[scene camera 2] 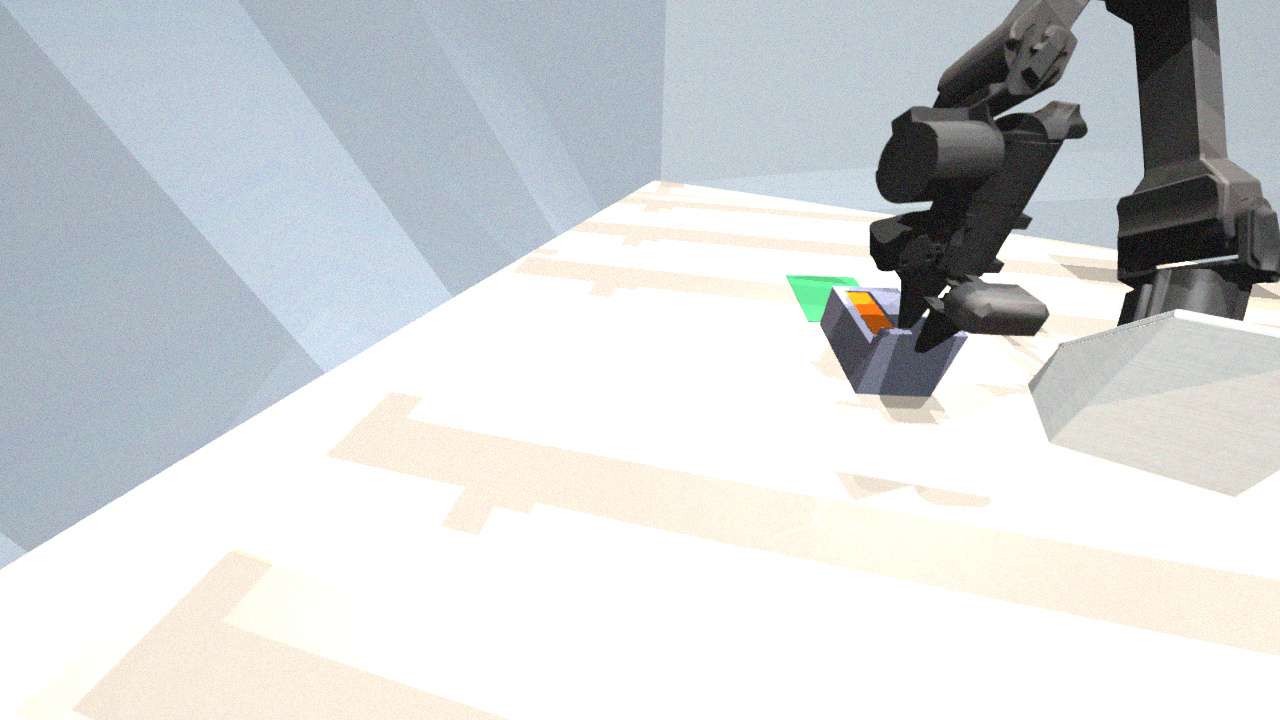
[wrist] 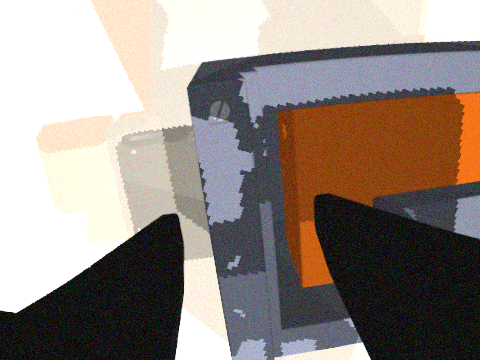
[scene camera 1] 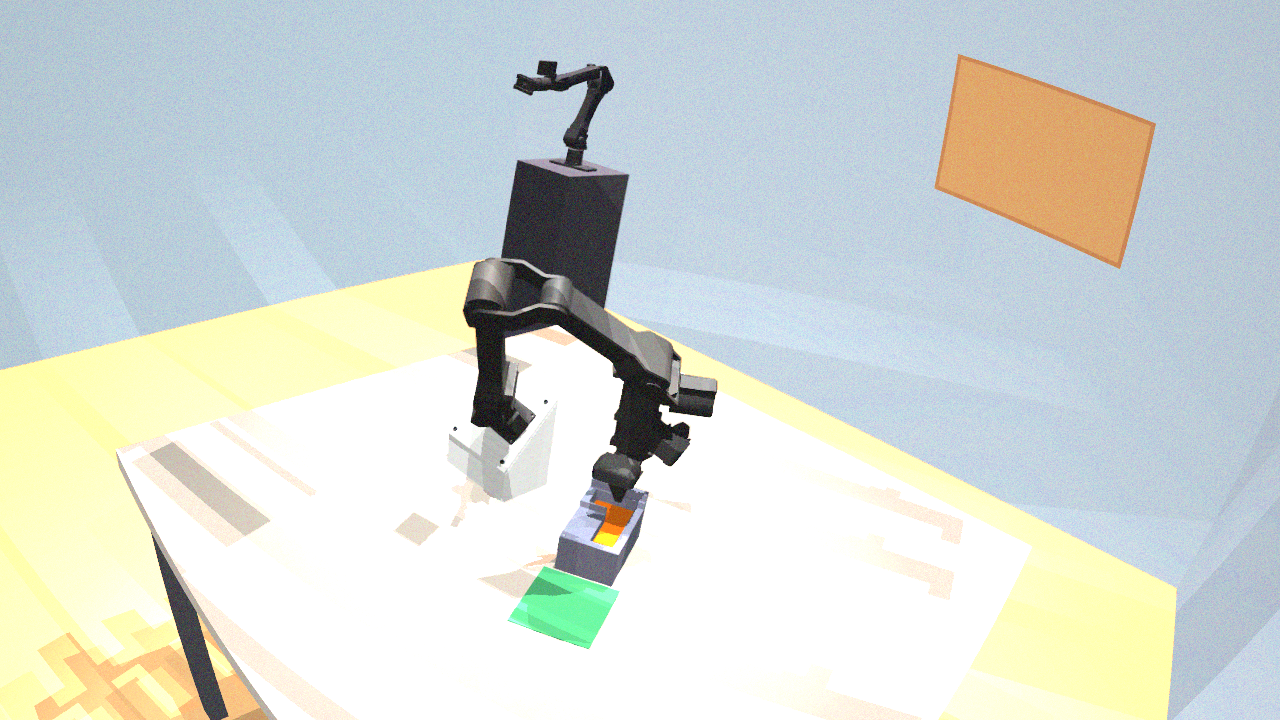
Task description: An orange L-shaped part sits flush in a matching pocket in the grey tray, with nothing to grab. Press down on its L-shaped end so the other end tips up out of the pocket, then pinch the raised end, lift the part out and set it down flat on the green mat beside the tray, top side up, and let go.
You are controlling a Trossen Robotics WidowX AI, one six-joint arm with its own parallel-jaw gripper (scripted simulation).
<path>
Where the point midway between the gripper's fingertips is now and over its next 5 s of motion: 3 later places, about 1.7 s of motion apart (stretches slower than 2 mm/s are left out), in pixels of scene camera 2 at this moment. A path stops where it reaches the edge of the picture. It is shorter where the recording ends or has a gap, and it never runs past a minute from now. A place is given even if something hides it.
My gripper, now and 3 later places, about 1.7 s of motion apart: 910,340; 915,350; 904,351; 926,315
</path>
